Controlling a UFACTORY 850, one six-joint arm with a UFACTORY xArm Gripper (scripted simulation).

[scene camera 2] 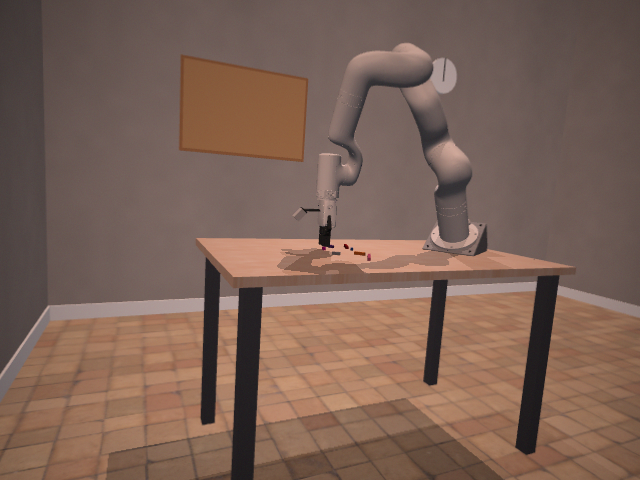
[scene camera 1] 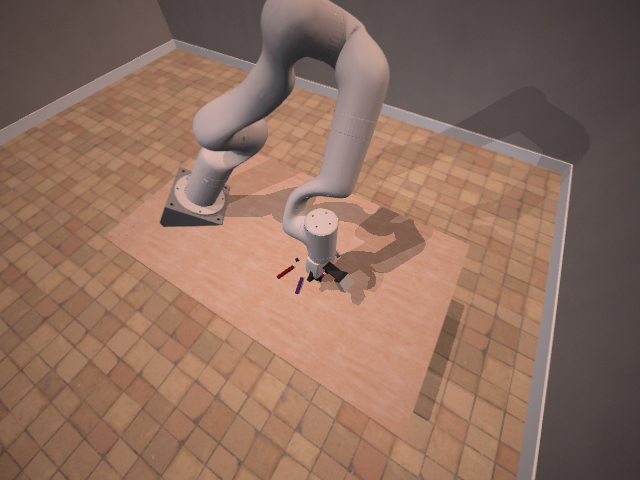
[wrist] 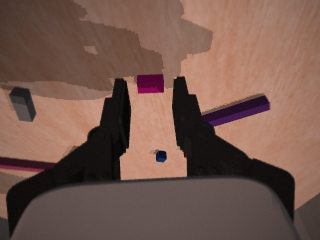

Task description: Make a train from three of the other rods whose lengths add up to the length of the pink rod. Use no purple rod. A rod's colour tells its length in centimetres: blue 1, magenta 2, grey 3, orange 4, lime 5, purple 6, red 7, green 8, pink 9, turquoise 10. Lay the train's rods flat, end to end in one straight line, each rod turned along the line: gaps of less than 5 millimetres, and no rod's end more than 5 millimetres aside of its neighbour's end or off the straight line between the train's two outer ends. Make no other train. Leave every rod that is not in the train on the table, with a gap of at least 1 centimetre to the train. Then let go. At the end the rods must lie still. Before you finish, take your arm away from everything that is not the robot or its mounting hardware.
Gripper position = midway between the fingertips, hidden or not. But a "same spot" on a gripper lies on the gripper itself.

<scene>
gripper: scene camera 2; scene camera 1 321, 275; wrist
same spot on gripper: [wrist: 98, 159] = [scene camera 2: 323, 230]
</scene>
